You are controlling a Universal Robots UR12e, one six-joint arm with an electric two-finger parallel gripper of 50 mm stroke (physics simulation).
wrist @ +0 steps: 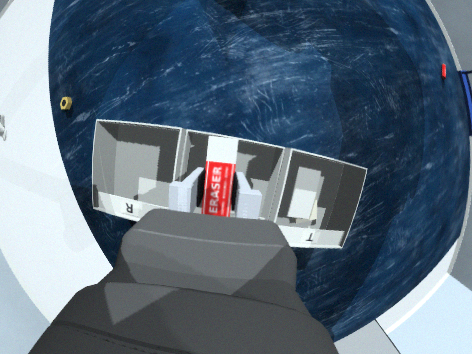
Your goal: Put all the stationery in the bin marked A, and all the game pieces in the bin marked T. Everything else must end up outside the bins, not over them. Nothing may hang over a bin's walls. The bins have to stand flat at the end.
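Places are measured from the arm's base along level axes (x ahead, y left, z up), in metres.
Where they show: gripper, fingertip midpoint: point(218, 181).
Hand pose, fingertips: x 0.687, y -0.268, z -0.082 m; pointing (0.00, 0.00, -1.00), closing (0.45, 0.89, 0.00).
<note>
Each offset is from my fingertips to the top centre of the thing. "spot": to the spot under its first point.
A red and white eraser @[dx -0.004, dy +0.002, dz +0.011 m] point(221, 170) is clamped between the fingers of my gripper point(218, 181), its white end pointing up the view. The gripper holds it over the middle bin @[dx +0.006, dy +0.006, dz +0.016 m] point(270, 159), bin A, whose mark is hidden behind the gripper. Bin T @[spot: dx +0.052, dy +0.123, dz +0.001 m] point(351, 187) stands to the right, its mark showing on the front. A small cream piece @[dx +0.051, dy +0.075, dz -0.017 m] point(314, 212) shows inside it, too unclear to name; pale light patches lie on its floor. A brass hex nut @[dx -0.163, dy -0.159, dz -0.022 m] point(66, 103) lies at the upper left, outside the bins. A small red object @[dx -0.057, dy +0.518, dz -0.020 m] point(444, 71) lies at the far right.
Bin R @[spot: dx -0.055, dy -0.103, dz -0.002 m] point(103, 165) stands left of the middle bin, with light and shadow patches inside. The three bins stand side by side in a row with thin upright walls. A blue frame point(467, 90) shows at the right edge, beyond the blue surface.
</note>
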